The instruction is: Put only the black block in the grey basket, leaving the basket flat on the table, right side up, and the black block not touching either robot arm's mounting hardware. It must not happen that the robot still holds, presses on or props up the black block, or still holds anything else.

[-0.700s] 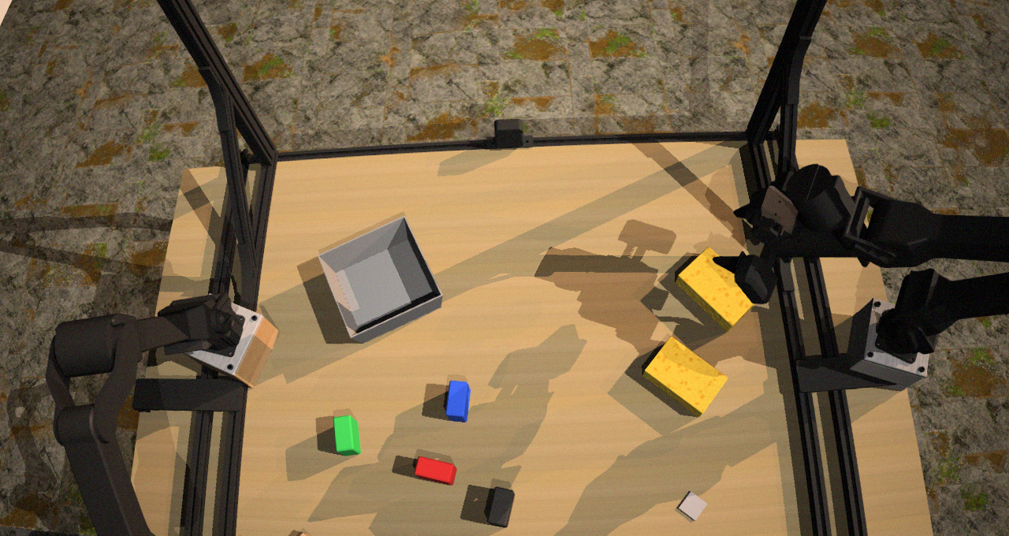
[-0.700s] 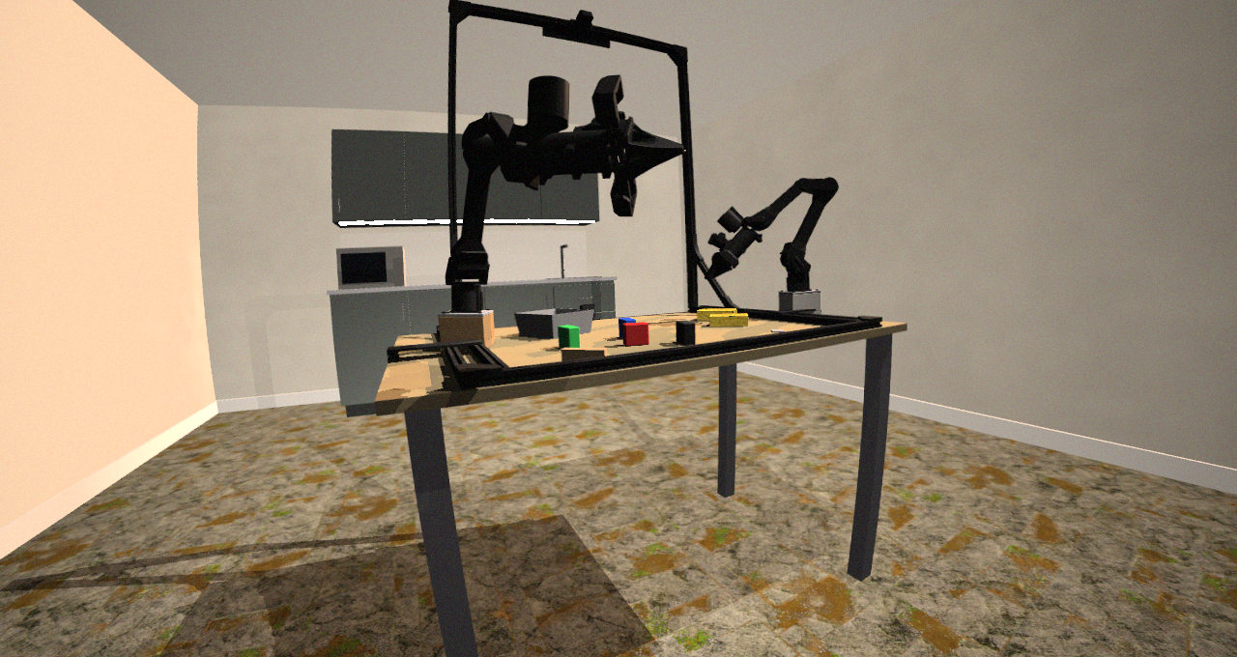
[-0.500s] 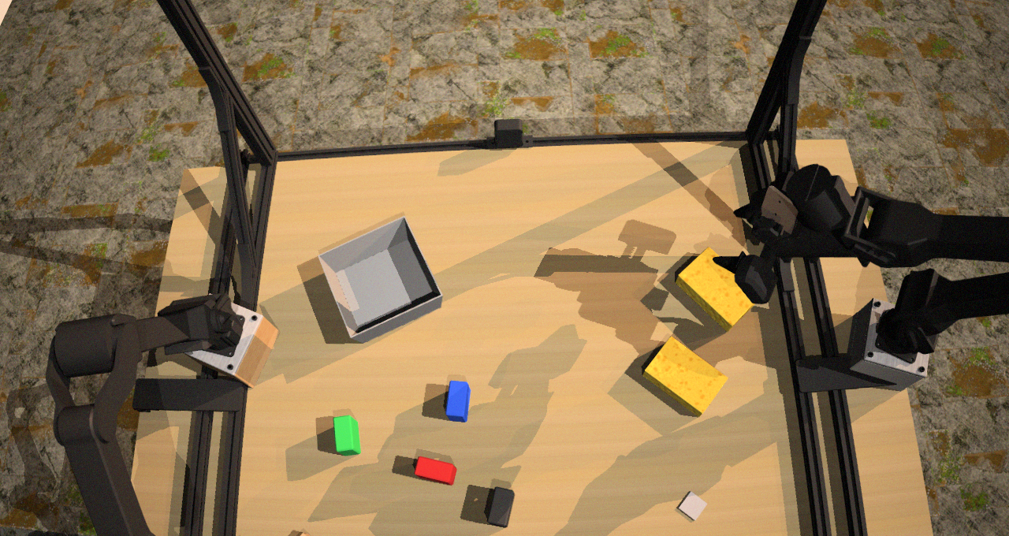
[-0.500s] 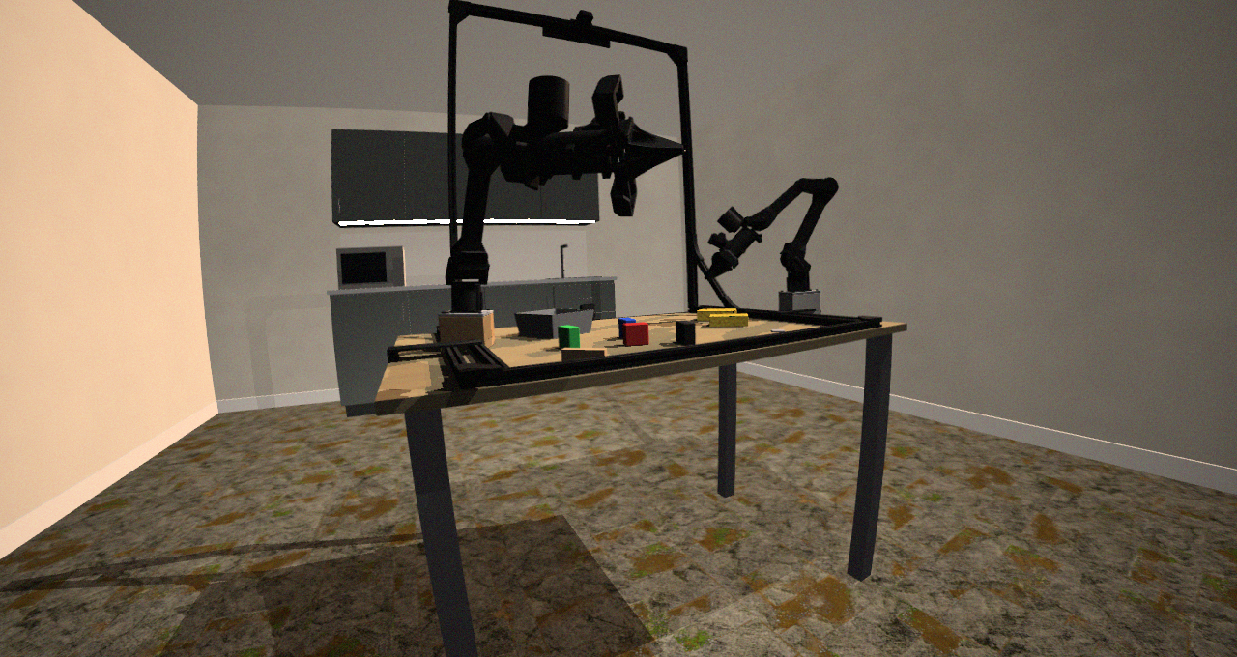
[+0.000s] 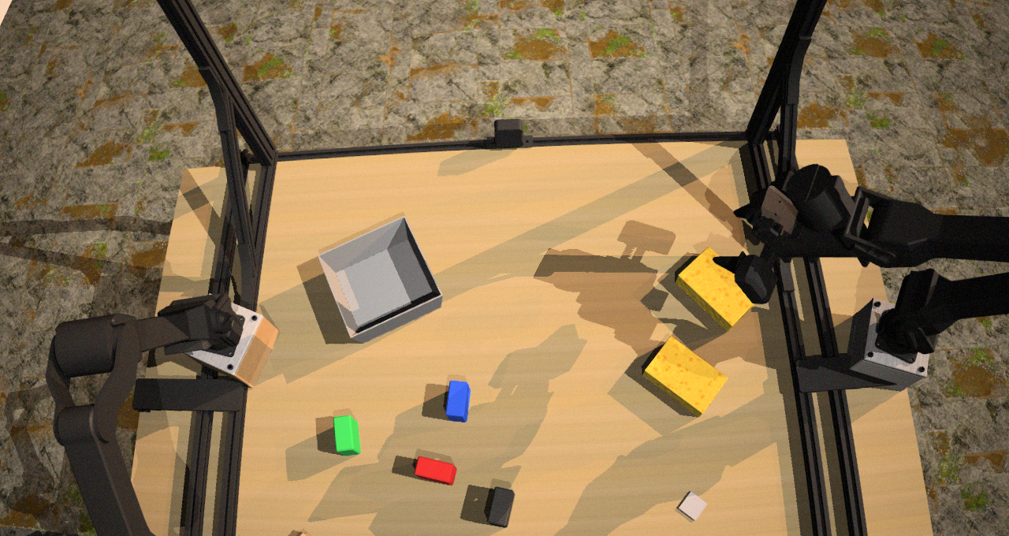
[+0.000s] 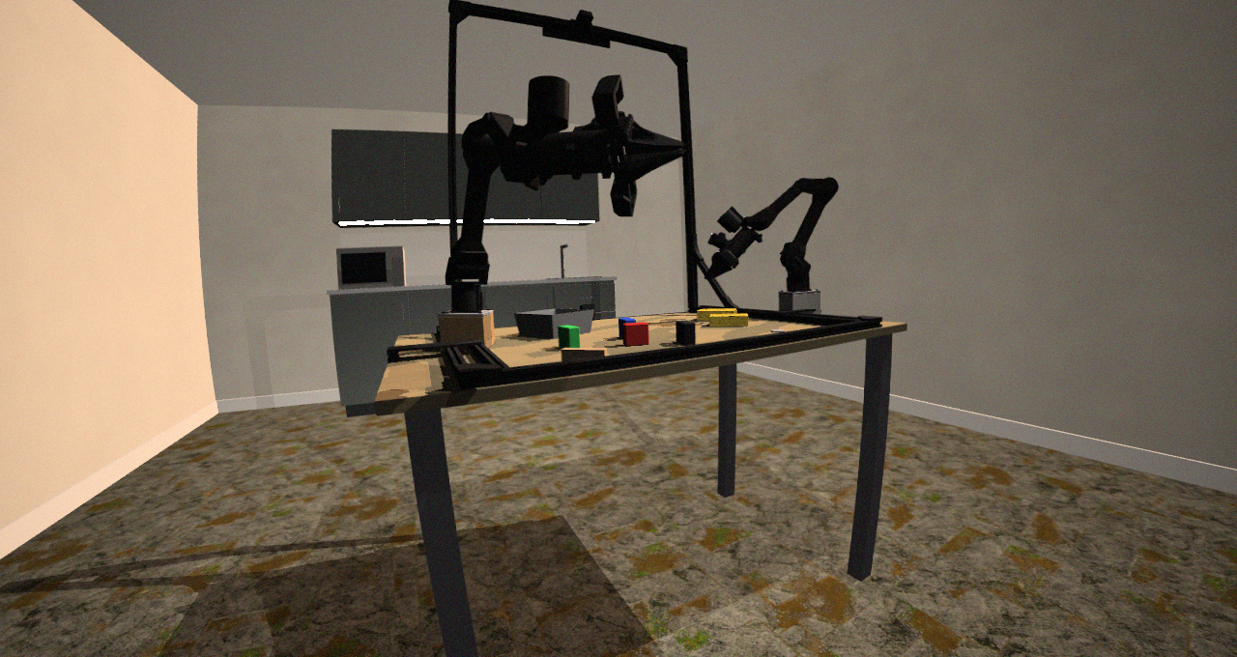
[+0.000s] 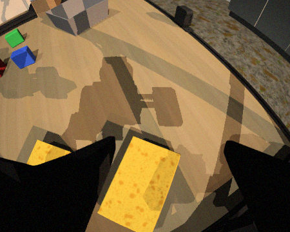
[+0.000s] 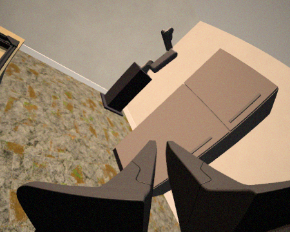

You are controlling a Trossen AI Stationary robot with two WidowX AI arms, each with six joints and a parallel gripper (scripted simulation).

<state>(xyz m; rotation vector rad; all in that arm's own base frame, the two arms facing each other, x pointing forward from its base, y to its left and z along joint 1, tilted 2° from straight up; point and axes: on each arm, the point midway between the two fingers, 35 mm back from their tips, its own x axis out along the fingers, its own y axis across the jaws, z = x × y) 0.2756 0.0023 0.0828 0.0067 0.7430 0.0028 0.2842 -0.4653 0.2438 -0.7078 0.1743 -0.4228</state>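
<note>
Now: the black block 28 cm behind my right hand, 21 cm to the left of it and 29 cm below it. Also, from my right hand: blue block (43 cm behind, 14 cm to the left, 29 cm below); red block (33 cm behind, 12 cm to the left, 29 cm below); green block (38 cm behind, 2 cm to the right, 29 cm below).
</note>
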